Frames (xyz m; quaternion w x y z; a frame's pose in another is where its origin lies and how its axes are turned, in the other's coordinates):
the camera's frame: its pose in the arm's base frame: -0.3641 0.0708 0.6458 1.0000 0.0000 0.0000 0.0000
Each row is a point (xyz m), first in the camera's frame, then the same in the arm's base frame.
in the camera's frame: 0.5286 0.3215 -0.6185
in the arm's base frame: 0.1645 0.3923 0.0273
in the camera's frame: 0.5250 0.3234 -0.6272
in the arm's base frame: 0.1609 0.3942 0.0186
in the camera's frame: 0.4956 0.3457 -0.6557
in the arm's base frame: 0.1315 0.4165 -0.0099
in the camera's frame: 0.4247 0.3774 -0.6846
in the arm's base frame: 0.0606 0.4482 -0.0388
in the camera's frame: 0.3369 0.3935 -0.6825
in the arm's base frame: -0.0272 0.4643 -0.0367
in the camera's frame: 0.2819 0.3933 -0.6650
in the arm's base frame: -0.0822 0.4641 -0.0192
